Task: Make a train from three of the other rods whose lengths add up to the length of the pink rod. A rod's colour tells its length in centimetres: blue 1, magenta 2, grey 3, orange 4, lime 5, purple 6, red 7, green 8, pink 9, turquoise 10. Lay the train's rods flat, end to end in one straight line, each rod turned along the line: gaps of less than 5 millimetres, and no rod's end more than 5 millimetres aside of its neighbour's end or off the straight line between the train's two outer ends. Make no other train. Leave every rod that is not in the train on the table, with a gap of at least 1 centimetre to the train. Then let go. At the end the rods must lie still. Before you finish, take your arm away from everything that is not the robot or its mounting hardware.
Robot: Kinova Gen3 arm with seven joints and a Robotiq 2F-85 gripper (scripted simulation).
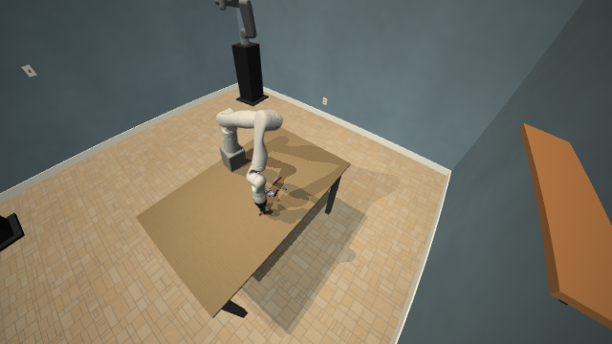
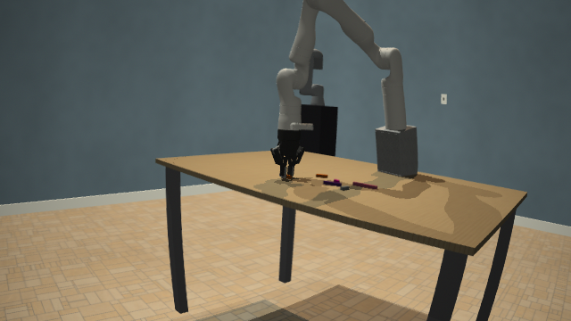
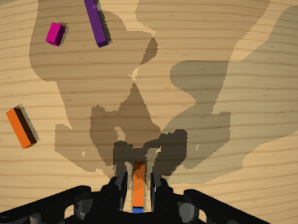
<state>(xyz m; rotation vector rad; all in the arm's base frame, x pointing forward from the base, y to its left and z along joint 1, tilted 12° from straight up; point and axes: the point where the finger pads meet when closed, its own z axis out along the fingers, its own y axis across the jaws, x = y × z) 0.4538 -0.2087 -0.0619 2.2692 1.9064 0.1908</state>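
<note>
Right now my hand is 30 mm to the left of the blue rod and 20 mm above it. From my hand the other things lie so: grey rod: 230 mm to the left, 20 mm below, 10 mm ahead; then purple rod: 170 mm to the left, 20 mm below, 20 mm behind; then magenta rod: 160 mm to the left, 60 mm behind, 20 mm below.
</note>
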